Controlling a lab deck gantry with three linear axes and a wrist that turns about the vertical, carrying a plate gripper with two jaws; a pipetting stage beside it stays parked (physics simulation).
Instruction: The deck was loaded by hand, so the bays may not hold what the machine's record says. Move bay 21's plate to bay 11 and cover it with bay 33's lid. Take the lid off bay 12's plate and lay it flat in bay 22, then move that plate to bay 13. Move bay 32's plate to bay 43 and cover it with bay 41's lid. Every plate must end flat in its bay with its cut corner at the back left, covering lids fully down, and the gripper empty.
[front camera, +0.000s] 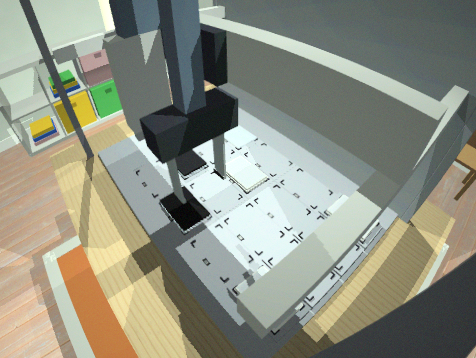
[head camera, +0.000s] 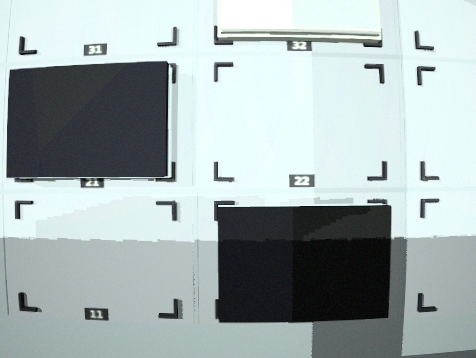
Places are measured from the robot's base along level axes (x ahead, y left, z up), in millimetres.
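Pixels of known places: gripper, fingertip midpoint: (front camera: 200, 186); robot's base at its link origin: (front camera: 136, 172) (head camera: 24, 306).
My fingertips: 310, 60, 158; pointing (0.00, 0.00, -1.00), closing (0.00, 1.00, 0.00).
For each thing: its middle in the pictures, then the offset to it from my fingertips, as dx, dy, dz. "spot": a spot on its surface instead.
- bay 12 at a spot on its surface: (head camera: 300, 280) spot: -86, -28, -141
- dark-topped plate at the middle of its body: (head camera: 85, 120) (front camera: 184, 159) -246, +90, -145
- whitish plate at the middle of its body: (front camera: 243, 172) -82, +197, -150
- pale flat lid at the middle of its body: (front camera: 235, 134) -246, +304, -154
- white object at a spot on its surface: (front camera: 337, 204) spot: +193, +299, -129
My gripper (front camera: 200, 189) is open, its two jaws wide apart with no plate or lid between them. It hangs over the left part of the deck; in the front view its left jaw overlaps the dark plate in bay 12 (front camera: 187, 215) (head camera: 300, 280). The jaws do not show in the head view. Another dark-topped plate (front camera: 192, 164) (head camera: 90, 122) lies in bay 21. A whitish plate (front camera: 248, 174) (head camera: 300, 17) lies in bay 32. A pale flat lid (front camera: 244, 138) lies in bay 41. I cannot tell bay 33's lid from the bright deck, nor the cut corners.
Bays 11 (head camera: 96, 280) and 22 (head camera: 280, 125) show bare corner marks. A thick pale beam (front camera: 310, 255) crosses in front of the deck's right side and partly hides a white object (front camera: 337, 204). The grey parked stage (front camera: 137, 75) stands beside the gripper's column.
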